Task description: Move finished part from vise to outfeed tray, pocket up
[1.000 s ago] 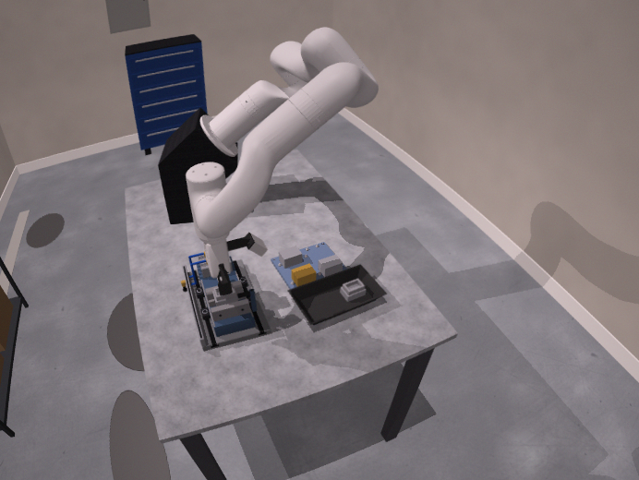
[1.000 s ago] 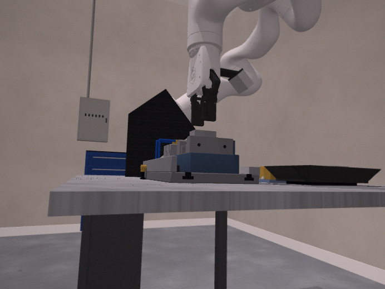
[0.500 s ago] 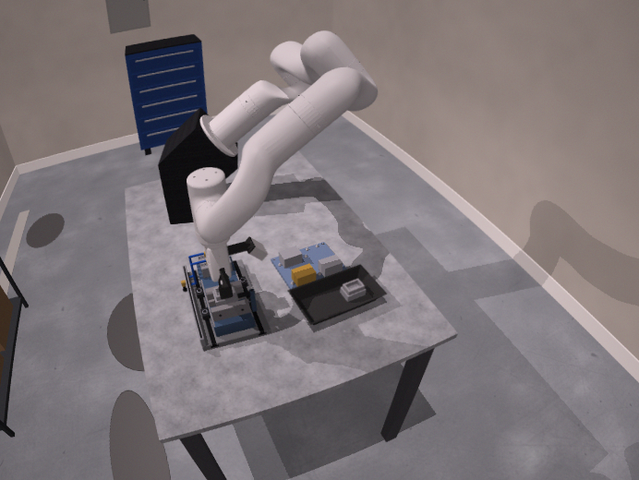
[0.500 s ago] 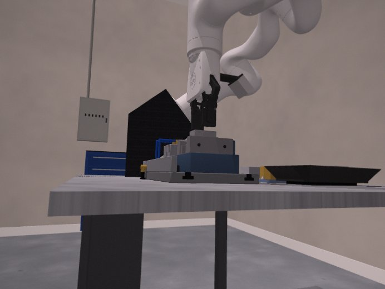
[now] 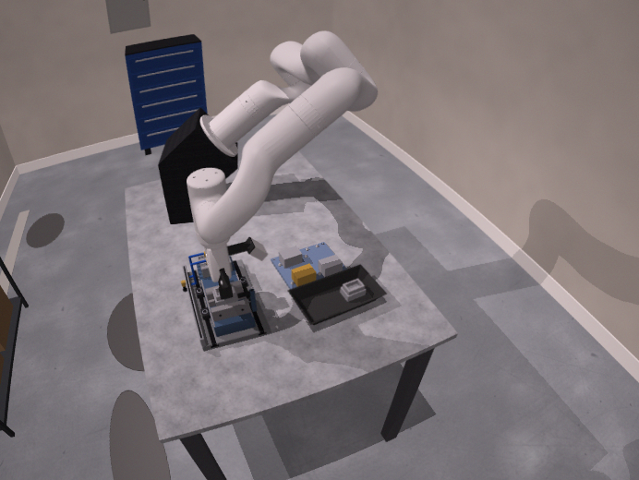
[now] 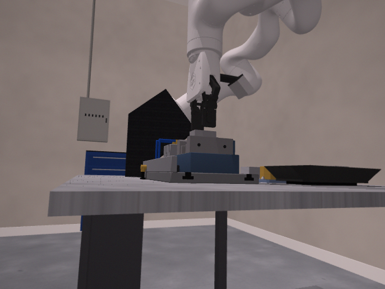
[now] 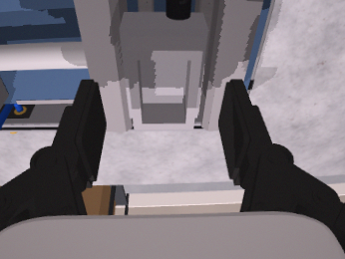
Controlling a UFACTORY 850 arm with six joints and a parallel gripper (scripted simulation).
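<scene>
My hand is 100 mm above the vise and 60 mm past it. Round my hand: yellow block 250 mm to the left, 110 mm below, 60 mm behind.
</scene>
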